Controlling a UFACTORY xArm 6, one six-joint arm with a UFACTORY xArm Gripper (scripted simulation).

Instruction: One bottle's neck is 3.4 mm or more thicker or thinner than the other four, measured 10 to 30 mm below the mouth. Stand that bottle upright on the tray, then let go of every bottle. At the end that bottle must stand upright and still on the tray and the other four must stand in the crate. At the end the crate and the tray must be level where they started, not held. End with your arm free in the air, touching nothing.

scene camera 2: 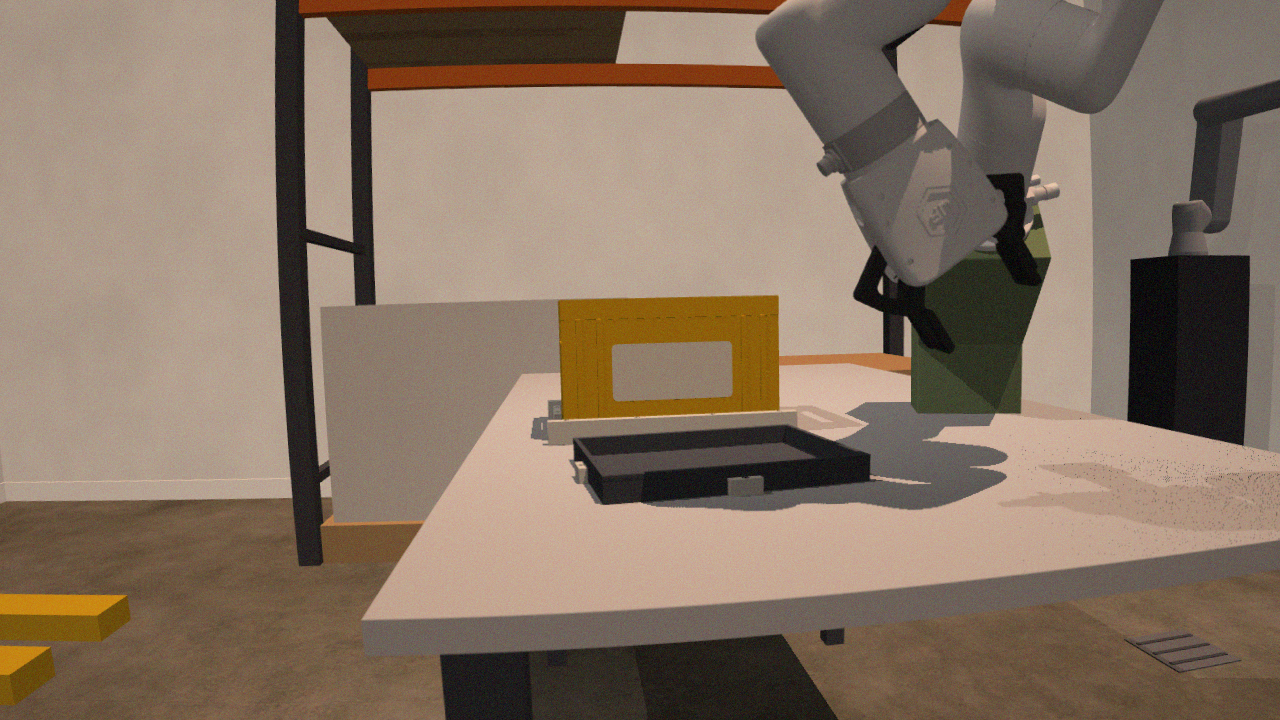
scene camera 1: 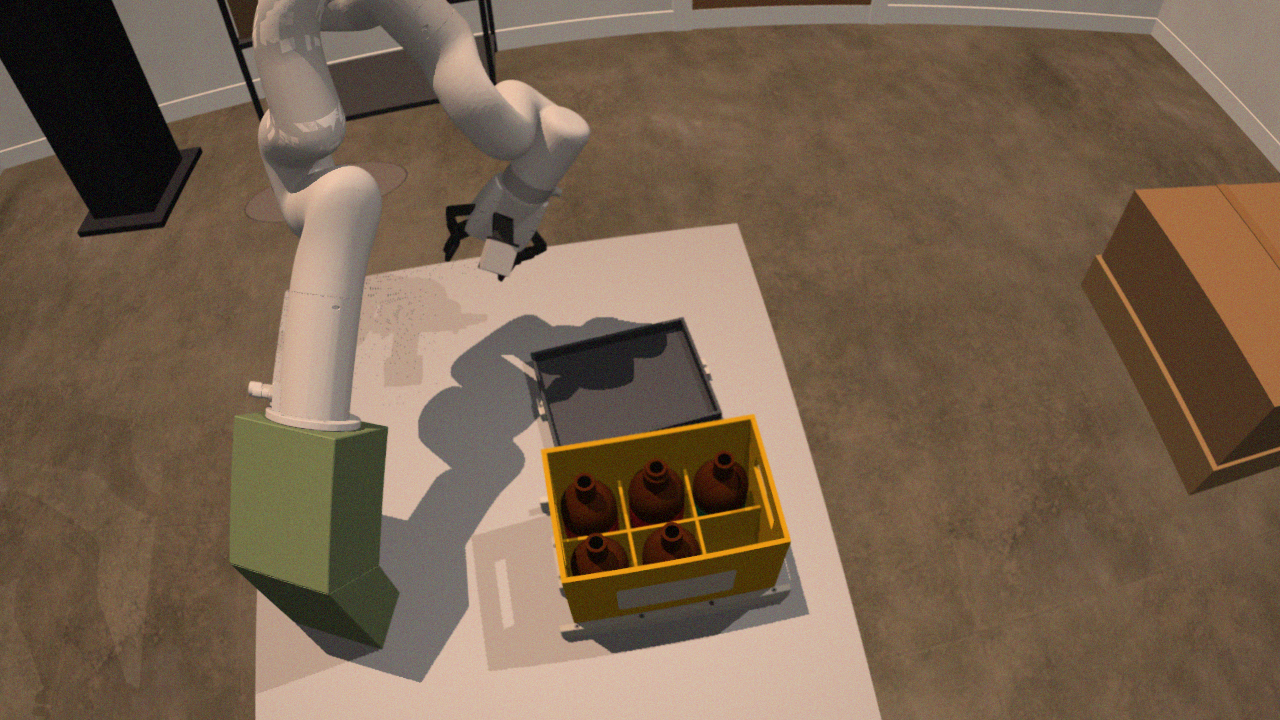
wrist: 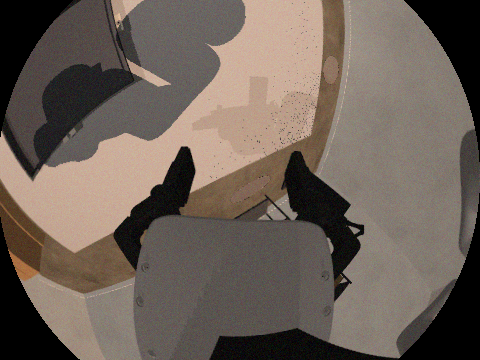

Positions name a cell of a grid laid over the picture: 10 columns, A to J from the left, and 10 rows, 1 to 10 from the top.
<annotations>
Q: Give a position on a glass bottle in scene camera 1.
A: At F8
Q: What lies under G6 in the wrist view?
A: The gripper.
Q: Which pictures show the dark tray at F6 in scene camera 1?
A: Scene camera 2, scene camera 1 and the wrist view: all of them.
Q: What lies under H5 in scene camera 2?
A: The gripper.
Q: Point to a glass bottle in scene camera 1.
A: At E8
</annotations>
